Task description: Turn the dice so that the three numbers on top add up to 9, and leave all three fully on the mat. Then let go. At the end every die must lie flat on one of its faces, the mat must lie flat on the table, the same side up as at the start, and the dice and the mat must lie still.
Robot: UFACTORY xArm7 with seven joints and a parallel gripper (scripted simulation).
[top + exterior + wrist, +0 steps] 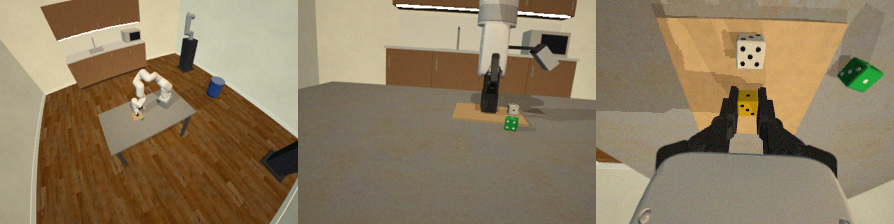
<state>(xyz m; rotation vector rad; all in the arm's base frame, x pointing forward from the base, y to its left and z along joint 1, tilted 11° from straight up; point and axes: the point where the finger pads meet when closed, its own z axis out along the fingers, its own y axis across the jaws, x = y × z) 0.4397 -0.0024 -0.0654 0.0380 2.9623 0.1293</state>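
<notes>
My gripper is now 1 cm above the yellow die. Also, from my hand: tan mat (2 cm below); white die (5 cm behind, 1 cm below); green die (3 cm behind, 10 cm to the left, 2 cm below).
</notes>
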